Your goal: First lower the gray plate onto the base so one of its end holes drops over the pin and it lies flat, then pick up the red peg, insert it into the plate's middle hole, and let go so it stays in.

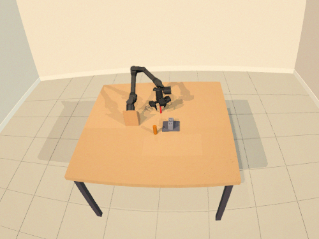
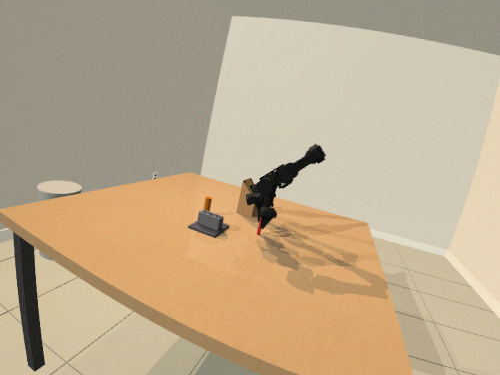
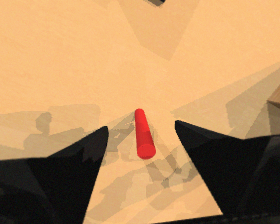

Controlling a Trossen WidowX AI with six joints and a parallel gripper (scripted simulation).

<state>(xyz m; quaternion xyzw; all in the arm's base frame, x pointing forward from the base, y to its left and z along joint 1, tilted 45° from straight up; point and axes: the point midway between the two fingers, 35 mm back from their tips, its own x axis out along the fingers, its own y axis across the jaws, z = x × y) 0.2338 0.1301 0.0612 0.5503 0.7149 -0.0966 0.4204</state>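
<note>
My gripper tip is now right at the red peg. Round my gripper tip: dark base 100 mm ahead, 160 mm to the right, 30 mm below; orange cylinder 10 mm behind, 270 mm to the right; gray plate 100 mm ahead, 180 mm to the right.
</note>
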